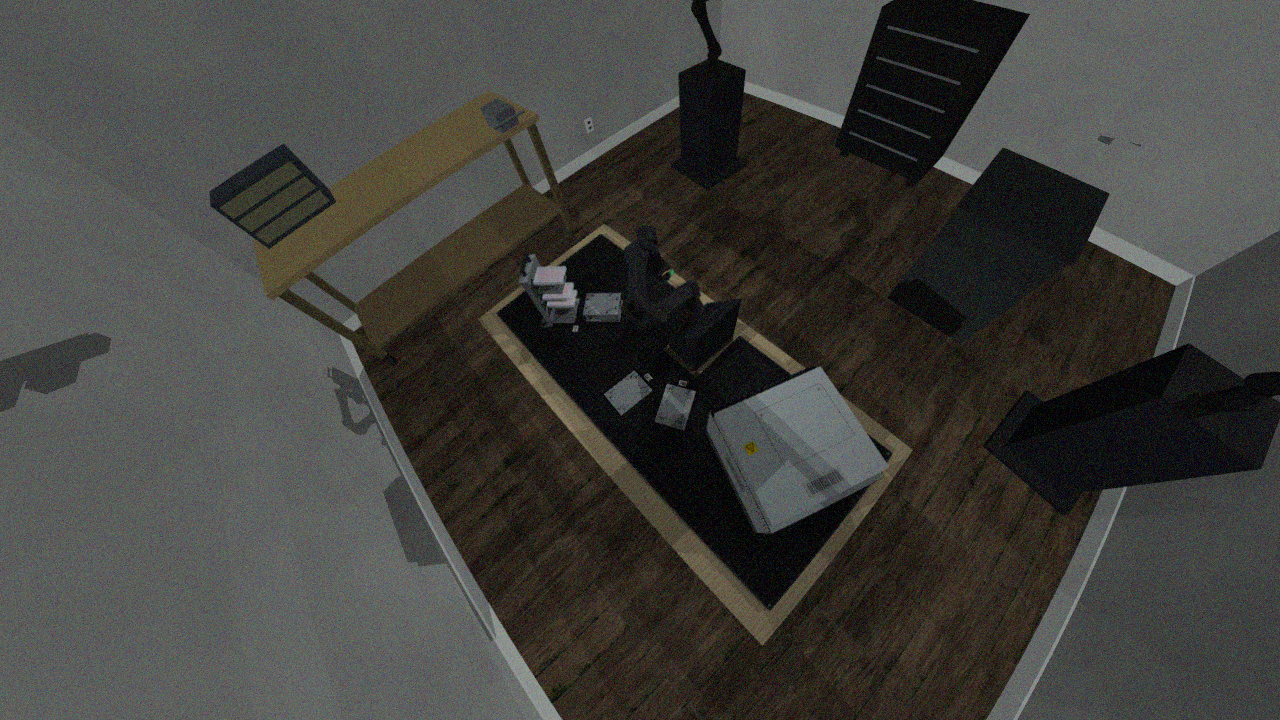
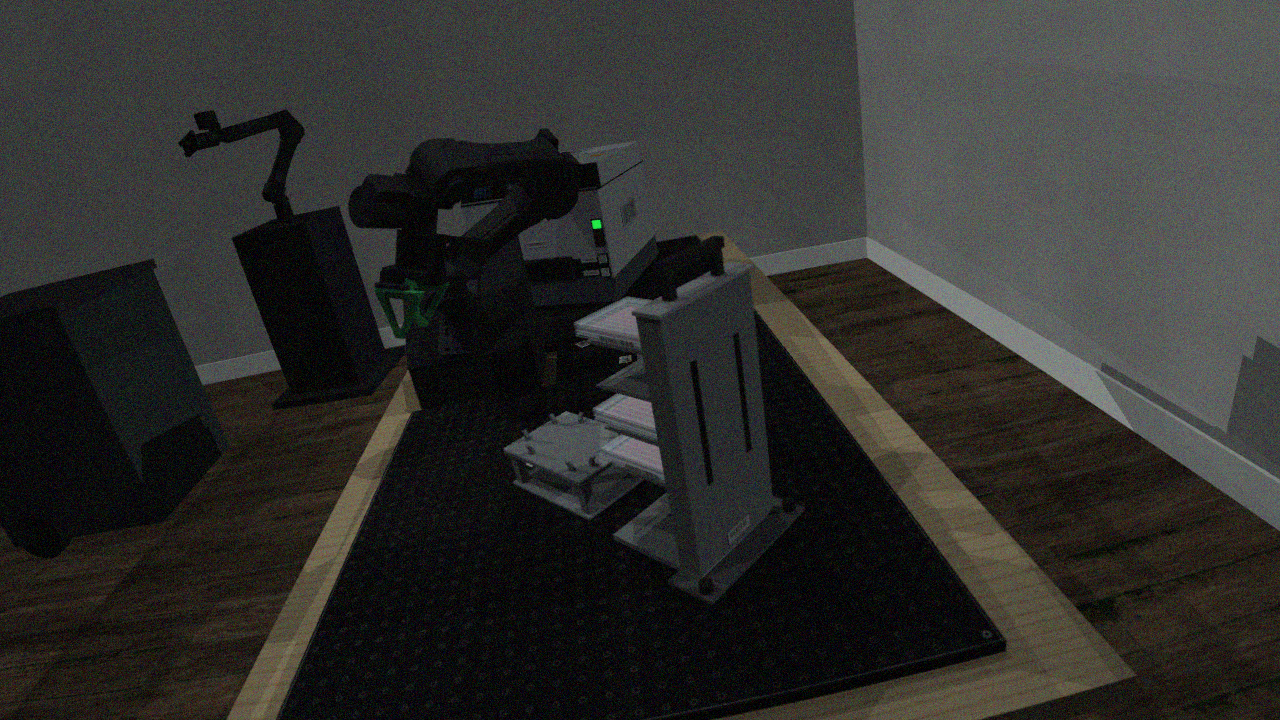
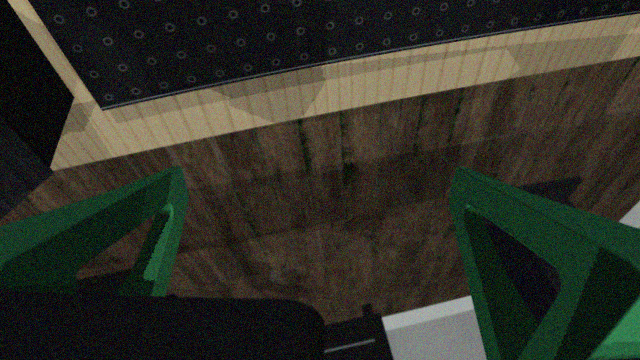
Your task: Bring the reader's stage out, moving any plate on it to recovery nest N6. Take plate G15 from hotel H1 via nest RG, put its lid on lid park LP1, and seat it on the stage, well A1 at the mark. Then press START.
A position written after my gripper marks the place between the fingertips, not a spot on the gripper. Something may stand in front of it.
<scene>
My gripper (image 2: 411, 332) is open and holds nothing. Also in view: a green lamp (image 2: 594, 226).
My gripper is seen too in image 3 (image 3: 318, 181).
</scene>
